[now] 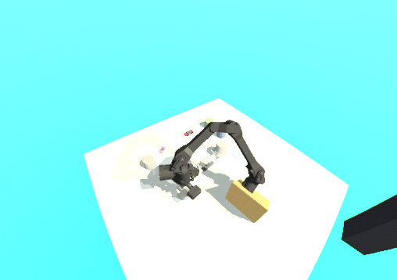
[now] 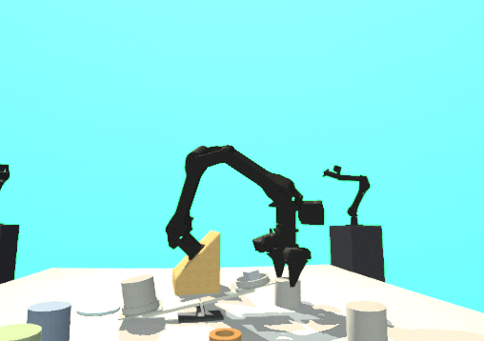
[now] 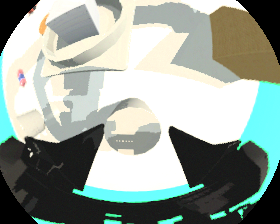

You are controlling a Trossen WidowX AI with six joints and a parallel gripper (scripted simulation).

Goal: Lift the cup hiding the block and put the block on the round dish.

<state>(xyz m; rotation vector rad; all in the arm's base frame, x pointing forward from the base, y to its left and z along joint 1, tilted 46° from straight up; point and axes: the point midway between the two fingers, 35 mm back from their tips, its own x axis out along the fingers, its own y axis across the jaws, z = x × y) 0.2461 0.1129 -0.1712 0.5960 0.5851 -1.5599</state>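
Right now my gripper tip is 11 cm to the left of the pale blue block, 5 cm short of it and 3 cm below it. Round my gripper tip: orange ring: 22 cm to the right, 20 cm ahead, 5 cm below; then grey cup: 39 cm to the right, 4 cm ahead, 1 cm above; then round light-blue dish: 47 cm to the right, 7 cm behind, 5 cm below.
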